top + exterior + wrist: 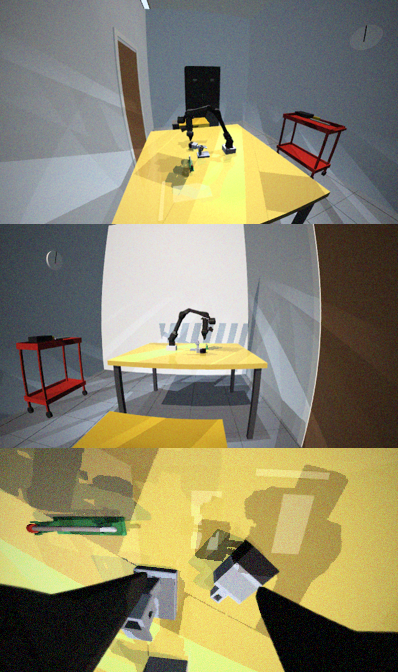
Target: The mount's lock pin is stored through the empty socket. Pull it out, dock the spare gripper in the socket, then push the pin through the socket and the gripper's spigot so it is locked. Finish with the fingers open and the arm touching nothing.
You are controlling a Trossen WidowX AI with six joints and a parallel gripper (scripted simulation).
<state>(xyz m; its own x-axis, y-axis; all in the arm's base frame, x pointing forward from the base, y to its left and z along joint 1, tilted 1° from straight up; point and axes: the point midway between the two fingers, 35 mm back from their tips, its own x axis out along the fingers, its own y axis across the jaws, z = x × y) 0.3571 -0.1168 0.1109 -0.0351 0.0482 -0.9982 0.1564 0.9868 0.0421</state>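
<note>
Now: the spare gripper 11 cm below my gripper tip, 5 cm to the right of it and 5 cm behind it. From my gripper tip the other things lie so: green bracket 21 cm to the left, 11 cm below, 4 cm ahead; mount 10 cm to the left, 9 cm behind, 8 cm below.
</note>
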